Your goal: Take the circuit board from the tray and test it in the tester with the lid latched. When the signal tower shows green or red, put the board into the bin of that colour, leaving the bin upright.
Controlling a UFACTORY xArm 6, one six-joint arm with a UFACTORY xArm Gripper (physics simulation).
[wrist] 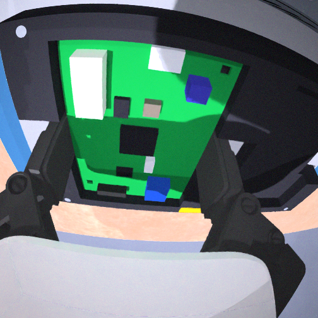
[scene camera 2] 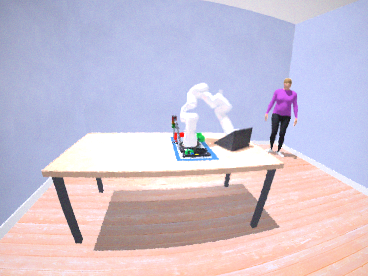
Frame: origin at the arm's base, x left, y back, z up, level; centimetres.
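Where they show: gripper, fingertip midpoint: [scene camera 2: 189, 153]; arm's base, origin of the base link: [scene camera 2: 231, 135].
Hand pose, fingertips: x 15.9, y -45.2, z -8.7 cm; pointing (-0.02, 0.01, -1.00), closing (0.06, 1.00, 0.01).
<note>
Each offset is from my fingertips to the centre of the thing. "*": to the spot under its first point. Level surfaces: height alone.
The green circuit board @(dy +0.0, dx +0.1, dz +1.0 cm) [wrist: 107, 132] [scene camera 2: 189, 152] lies in the recess of the black tester [wrist: 32, 92] [scene camera 2: 204, 154], its edges close to the recess walls in the wrist view. My gripper [wrist: 138, 133] is shut on the board, with one finger at each side edge. In the scene view the fingers are too small to make out. The signal tower [scene camera 2: 174, 121] stands behind and left of the arm; whether a lamp is lit cannot be told. The green bin @(dy +16.8, dx -36.0, dz +1.0 cm) [scene camera 2: 201, 136] and part of the red bin @(* dy +3.5, dx -44.3, dz +0.4 cm) [scene camera 2: 181, 135] show behind the arm. The lid's position is unclear.
A blue outline @(* dy -8.4, dx -8.8, dz -1.2 cm) [scene camera 2: 176, 150] on the wooden table @(dz -1.4 cm) [scene camera 2: 115, 150] surrounds the tester area. A dark wedge-shaped object [scene camera 2: 241, 139] stands at the right, close to the white arm. A person in a purple top [scene camera 2: 284, 102] stands beyond the table's right end.
</note>
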